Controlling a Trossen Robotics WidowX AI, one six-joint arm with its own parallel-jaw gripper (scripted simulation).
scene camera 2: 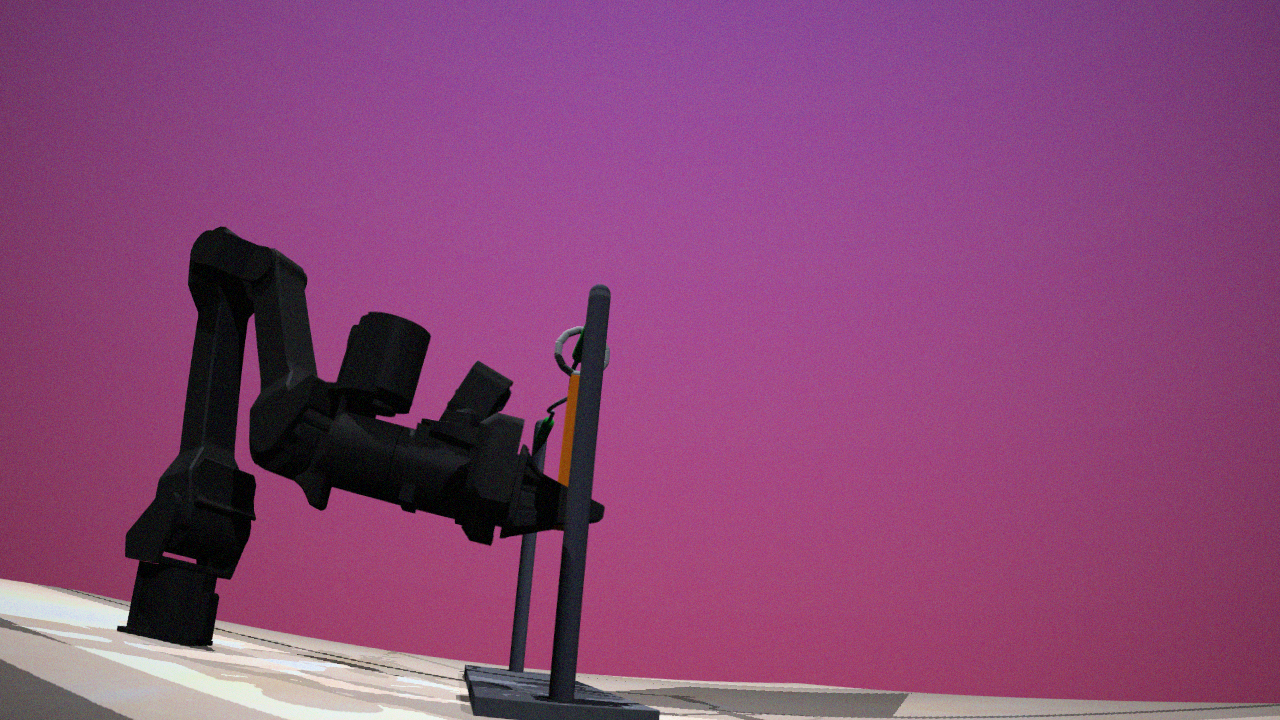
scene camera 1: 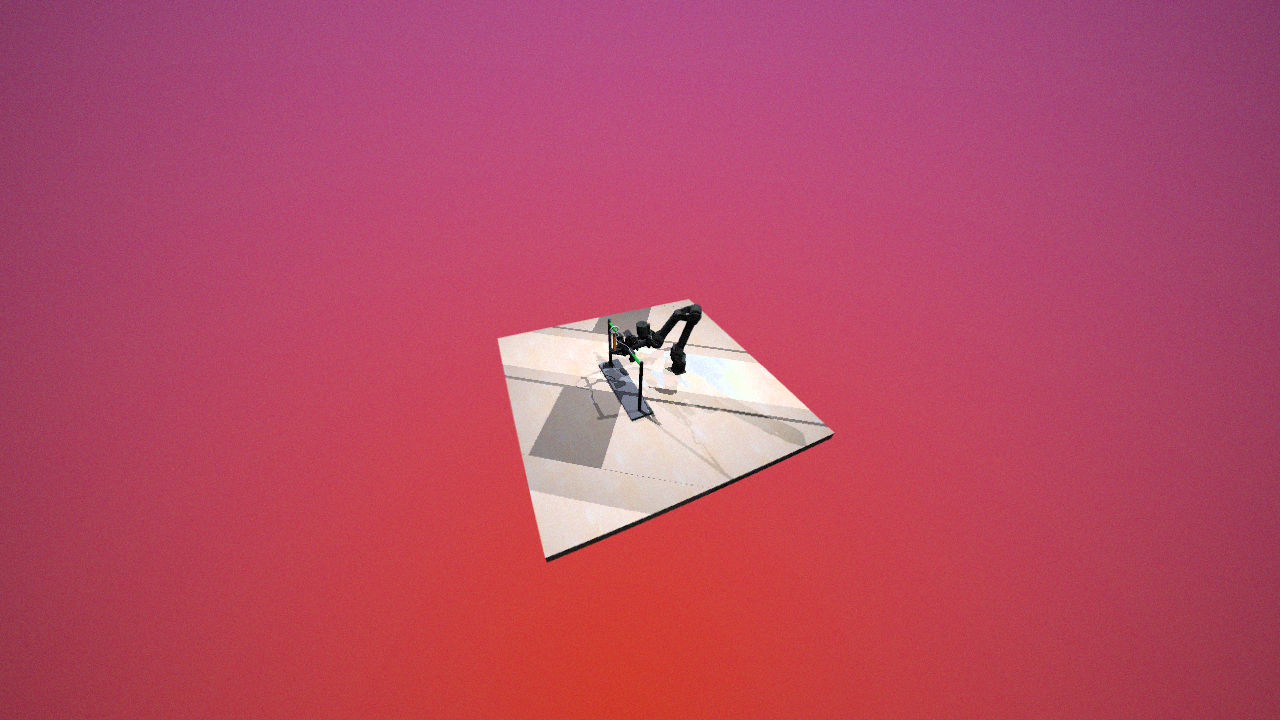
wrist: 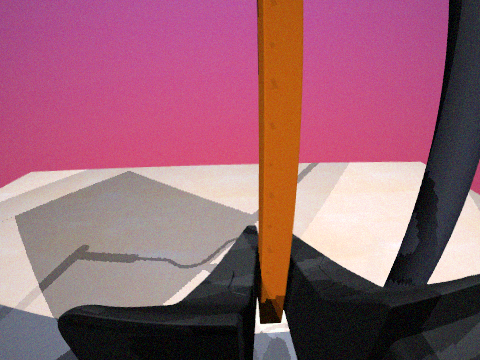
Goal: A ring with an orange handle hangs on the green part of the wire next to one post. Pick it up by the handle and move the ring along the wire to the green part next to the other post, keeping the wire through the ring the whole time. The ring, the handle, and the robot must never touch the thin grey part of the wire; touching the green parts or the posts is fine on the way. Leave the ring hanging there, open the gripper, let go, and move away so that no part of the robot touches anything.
In view: the gripper (scene camera 2: pixel 602 514) and a wire stand (scene camera 1: pixel 631 398).
The gripper shows as well in the wrist view (wrist: pixel 262 233). The wire stand also shows in the wrist view (wrist: pixel 441 198).
